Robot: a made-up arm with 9 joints.
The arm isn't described. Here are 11 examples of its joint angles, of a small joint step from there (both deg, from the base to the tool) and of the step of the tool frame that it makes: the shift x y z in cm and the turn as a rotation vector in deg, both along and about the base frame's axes.
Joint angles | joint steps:
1: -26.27 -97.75 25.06 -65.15 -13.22 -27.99 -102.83 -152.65 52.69 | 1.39 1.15 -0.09 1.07 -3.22 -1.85 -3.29 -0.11 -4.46
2: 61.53 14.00 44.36 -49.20 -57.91 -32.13 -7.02 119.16 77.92 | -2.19 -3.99 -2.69 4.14 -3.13 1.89 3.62 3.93 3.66
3: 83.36 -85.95 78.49 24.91 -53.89 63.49 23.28 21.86 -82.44 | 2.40 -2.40 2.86 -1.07 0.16 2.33 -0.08 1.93 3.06
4: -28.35 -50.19 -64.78 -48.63 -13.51 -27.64 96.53 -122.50 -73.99 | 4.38 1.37 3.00 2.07 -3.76 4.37 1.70 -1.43 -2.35
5: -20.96 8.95 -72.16 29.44 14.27 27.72 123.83 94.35 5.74 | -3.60 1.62 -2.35 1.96 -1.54 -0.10 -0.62 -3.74 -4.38
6: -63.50 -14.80 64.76 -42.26 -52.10 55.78 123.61 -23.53 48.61 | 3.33 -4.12 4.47 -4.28 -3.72 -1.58 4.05 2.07 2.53
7: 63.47 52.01 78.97 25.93 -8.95 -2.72 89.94 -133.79 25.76 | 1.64 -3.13 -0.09 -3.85 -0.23 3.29 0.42 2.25 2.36
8: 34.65 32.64 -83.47 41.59 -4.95 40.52 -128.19 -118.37 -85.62 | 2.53 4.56 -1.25 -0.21 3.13 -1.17 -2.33 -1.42 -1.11
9: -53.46 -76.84 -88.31 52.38 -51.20 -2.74 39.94 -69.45 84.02 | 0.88 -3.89 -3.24 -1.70 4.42 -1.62 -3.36 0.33 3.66
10: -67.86 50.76 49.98 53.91 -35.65 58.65 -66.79 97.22 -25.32 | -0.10 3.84 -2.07 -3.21 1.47 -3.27 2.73 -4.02 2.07
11: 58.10 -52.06 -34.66 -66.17 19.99 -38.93 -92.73 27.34 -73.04 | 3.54 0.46 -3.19 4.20 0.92 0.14 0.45 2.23 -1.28
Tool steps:
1: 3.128 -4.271 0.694 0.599 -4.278 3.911
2: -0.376 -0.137 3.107 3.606 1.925 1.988
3: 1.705 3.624 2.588 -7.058 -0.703 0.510
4: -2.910 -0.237 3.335 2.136 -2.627 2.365
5: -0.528 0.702 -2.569 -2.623 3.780 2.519
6: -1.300 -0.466 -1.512 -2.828 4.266 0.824
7: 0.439 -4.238 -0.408 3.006 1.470 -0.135
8: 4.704 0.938 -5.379 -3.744 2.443 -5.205
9: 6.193 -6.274 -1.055 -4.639 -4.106 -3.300
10: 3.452 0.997 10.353 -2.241 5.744 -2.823
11: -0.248 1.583 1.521 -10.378 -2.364 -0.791
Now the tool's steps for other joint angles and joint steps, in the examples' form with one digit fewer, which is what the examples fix.
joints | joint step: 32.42 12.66 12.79 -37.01 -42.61 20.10 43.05 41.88 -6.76 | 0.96 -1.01 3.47 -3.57 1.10 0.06 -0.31 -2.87 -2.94
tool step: 0.58 -0.82 0.70 0.94 -0.57 1.64
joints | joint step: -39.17 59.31 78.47 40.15 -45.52 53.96 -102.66 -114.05 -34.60 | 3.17 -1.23 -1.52 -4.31 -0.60 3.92 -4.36 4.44 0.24
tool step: 3.67 -4.59 -0.02 -1.43 -1.49 7.14
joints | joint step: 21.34 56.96 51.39 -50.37 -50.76 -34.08 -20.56 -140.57 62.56 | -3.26 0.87 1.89 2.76 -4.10 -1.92 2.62 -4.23 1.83
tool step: 1.28 -2.01 4.07 -1.85 -8.84 0.53
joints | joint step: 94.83 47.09 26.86 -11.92 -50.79 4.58 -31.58 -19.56 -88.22 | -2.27 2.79 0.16 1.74 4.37 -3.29 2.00 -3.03 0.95
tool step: -0.05 -1.46 0.48 -2.98 1.18 1.55
